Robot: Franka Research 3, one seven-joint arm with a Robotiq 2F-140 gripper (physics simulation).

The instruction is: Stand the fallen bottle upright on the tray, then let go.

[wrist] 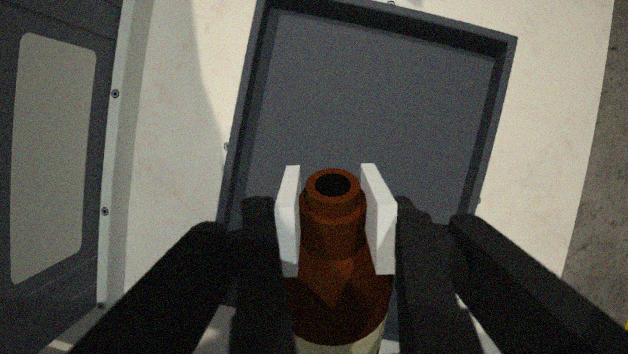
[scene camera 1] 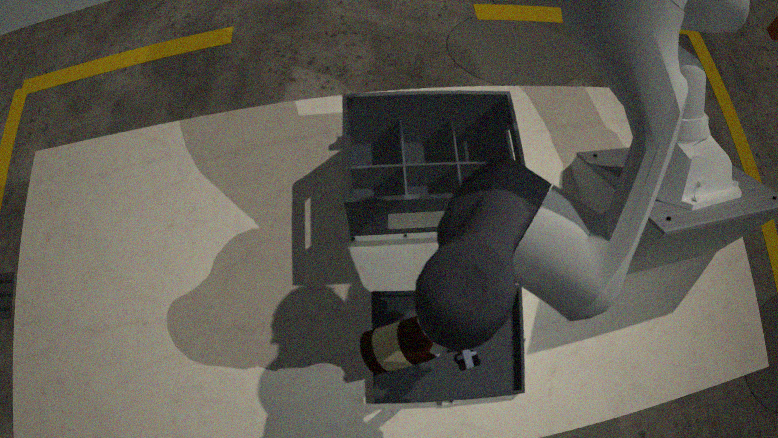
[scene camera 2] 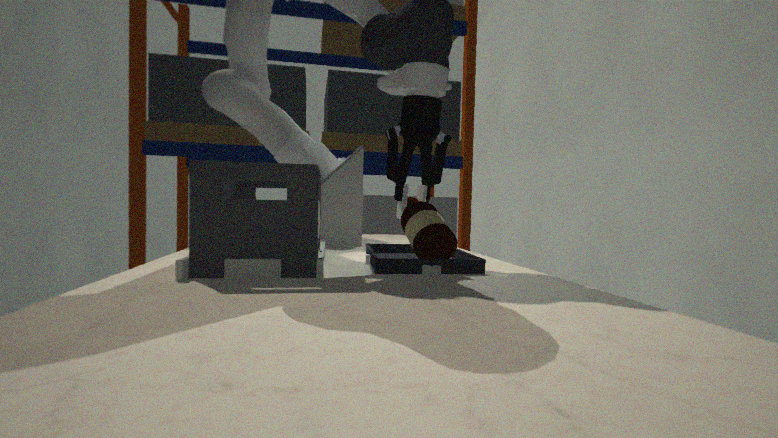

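The brown bottle [scene camera 1: 387, 347] [scene camera 2: 426, 227] [wrist: 332, 240] with a cream label is strongly tilted. Its neck points up toward the robot side, and its base is low at the tray's near end in scene camera 2. My gripper [scene camera 2: 413, 200] [wrist: 330, 190] is shut on the bottle's neck, with one white pad on each side; the open mouth shows between them. In scene camera 1 the base overlaps the left rim of the dark grey tray [scene camera 1: 462, 383] [scene camera 2: 393, 265] [wrist: 370, 100]. Whether the base touches the tray is not clear. The arm hides part of the neck in scene camera 1.
A tall dark crate [scene camera 1: 371, 214] [scene camera 2: 234, 217] with dividers stands beside the tray, left of it in scene camera 2. The robot's base plate [scene camera 1: 702, 214] is at the right in scene camera 1. A shelf rack [scene camera 2: 137, 163] stands behind in scene camera 2.
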